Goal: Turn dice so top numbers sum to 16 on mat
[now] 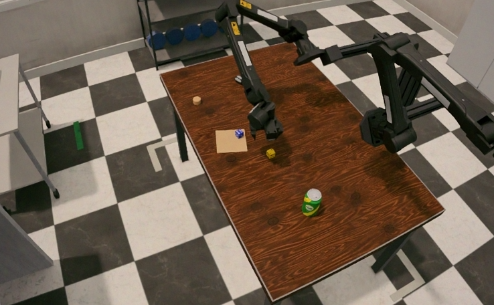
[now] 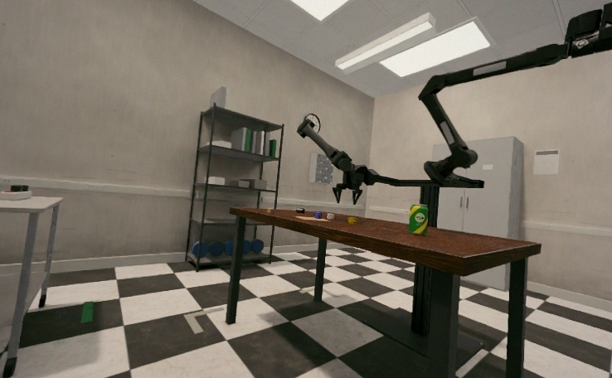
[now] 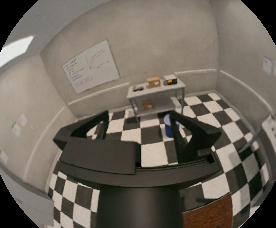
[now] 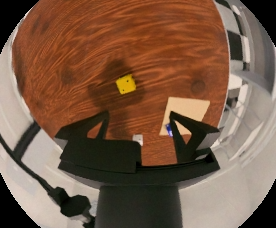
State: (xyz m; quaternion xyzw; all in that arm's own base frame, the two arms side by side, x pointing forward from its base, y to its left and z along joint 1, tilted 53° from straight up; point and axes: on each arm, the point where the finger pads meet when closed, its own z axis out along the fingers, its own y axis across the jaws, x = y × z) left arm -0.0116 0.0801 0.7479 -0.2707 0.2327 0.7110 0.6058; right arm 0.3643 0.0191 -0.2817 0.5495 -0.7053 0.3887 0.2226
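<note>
The yellow die is 2 cm behind my right hand, 3 cm to the left of it and 9 cm below it. The rest, counted from my right hand: tan mat: 11 cm ahead, 13 cm to the right, 10 cm below; blue die: 6 cm ahead, 14 cm to the right, 8 cm below; white die: 6 cm behind, 16 cm to the right, 9 cm below.
</note>
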